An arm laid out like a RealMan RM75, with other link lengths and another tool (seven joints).
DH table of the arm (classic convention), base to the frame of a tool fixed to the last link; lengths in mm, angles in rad. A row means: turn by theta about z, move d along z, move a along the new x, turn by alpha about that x. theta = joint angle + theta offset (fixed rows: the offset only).
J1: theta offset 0  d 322.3  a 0  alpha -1.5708
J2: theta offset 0  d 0  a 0  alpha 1.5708
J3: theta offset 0  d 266.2  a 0  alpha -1.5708
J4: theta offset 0  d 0  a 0  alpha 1.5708
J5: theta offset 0  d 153.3  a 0  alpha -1.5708
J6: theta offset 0  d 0  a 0  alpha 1.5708
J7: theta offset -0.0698  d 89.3  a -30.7  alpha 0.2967
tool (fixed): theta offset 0  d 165.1  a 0  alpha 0
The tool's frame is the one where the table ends.
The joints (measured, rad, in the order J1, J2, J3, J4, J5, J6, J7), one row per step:
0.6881, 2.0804, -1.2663, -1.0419, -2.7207, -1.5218, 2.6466
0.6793, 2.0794, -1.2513, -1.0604, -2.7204, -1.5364, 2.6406
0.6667, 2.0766, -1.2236, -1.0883, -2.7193, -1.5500, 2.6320
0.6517, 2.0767, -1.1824, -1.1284, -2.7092, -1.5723, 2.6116
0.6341, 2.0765, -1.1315, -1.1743, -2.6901, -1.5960, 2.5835
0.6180, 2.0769, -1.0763, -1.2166, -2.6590, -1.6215, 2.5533
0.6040, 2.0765, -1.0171, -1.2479, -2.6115, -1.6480, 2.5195
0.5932, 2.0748, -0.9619, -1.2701, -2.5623, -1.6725, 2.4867
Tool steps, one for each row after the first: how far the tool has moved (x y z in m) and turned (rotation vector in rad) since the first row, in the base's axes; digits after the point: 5 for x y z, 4 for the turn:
0.00033, -0.00088, 0.00291, 0.0055, 0.0072, -0.0034
0.00056, 0.00055, 0.00892, 0.0258, 0.0205, -0.0062
-0.00283, 0.00215, 0.01470, 0.0470, 0.0496, -0.0016
-0.00772, 0.00461, 0.02181, 0.0744, 0.0889, 0.0084
-0.01469, 0.00669, 0.02807, 0.1011, 0.1394, 0.0197
-0.02388, 0.00806, 0.03277, 0.1239, 0.2050, 0.0319
-0.03319, 0.00952, 0.03758, 0.1439, 0.2682, 0.0470

